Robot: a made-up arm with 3 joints. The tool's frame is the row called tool.
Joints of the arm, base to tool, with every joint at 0 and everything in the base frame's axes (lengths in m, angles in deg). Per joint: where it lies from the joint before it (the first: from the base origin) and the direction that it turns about. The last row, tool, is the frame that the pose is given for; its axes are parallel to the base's.
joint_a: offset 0 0 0.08 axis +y
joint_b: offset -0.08 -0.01 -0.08 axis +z
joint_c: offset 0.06 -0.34 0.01 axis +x
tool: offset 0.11 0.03 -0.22
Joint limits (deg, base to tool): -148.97..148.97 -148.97..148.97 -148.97..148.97
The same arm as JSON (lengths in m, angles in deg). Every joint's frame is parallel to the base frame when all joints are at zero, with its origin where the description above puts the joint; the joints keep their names.
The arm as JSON. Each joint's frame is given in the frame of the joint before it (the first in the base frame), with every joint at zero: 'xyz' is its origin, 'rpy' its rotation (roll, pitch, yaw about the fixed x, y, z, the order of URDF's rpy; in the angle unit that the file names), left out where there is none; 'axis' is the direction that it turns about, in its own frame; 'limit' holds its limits. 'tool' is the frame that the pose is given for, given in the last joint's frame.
{"units": {"length": "m", "angle": "deg"}, "joints": [
  {"name": "joint_a", "type": "revolute", "origin": {"xyz": [0.0, 0.0, 0.08]}, "axis": "+y", "limit": {"lower": -148.97, "upper": 148.97}},
  {"name": "joint_b", "type": "revolute", "origin": {"xyz": [-0.08, -0.01, -0.08]}, "axis": "+z", "limit": {"lower": -148.97, "upper": 148.97}},
  {"name": "joint_c", "type": "revolute", "origin": {"xyz": [0.06, -0.34, 0.01]}, "axis": "+x", "limit": {"lower": -148.97, "upper": 148.97}}
], "tool": {"origin": {"xyz": [0.11, 0.03, -0.22]}}}

